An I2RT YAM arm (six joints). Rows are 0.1 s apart.
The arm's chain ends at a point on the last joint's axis. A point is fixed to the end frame.
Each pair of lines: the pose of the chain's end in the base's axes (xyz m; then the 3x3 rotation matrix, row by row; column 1 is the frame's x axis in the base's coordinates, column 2 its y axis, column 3 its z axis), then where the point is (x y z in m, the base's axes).
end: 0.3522 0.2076 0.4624; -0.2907 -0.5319 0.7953; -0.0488 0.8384 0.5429; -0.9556 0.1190 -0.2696
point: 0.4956 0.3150 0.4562
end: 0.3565 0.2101 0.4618; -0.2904 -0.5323 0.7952; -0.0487 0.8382 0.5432; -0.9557 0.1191 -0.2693
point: 0.4999 0.3175 0.4557
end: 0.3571 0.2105 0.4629; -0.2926 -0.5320 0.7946; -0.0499 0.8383 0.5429; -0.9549 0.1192 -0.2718
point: 0.5004 0.3179 0.4563
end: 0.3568 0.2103 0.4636; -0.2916 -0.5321 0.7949; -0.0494 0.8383 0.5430; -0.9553 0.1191 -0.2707
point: 0.5002 0.3177 0.4572
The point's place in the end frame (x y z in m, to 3 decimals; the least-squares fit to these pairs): -0.041 0.013 0.174
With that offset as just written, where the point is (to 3 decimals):
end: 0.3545 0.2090 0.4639; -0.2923 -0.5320 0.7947; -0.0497 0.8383 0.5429; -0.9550 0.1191 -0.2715
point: 0.498 0.316 0.457
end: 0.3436 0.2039 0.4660; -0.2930 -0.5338 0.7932; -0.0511 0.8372 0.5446; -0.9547 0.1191 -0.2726
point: 0.487 0.312 0.459
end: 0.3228 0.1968 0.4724; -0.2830 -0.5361 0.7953; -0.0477 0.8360 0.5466; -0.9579 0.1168 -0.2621
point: 0.466 0.305 0.468
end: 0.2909 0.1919 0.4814; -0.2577 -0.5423 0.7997; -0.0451 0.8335 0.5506; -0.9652 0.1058 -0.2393
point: 0.434 0.300 0.481
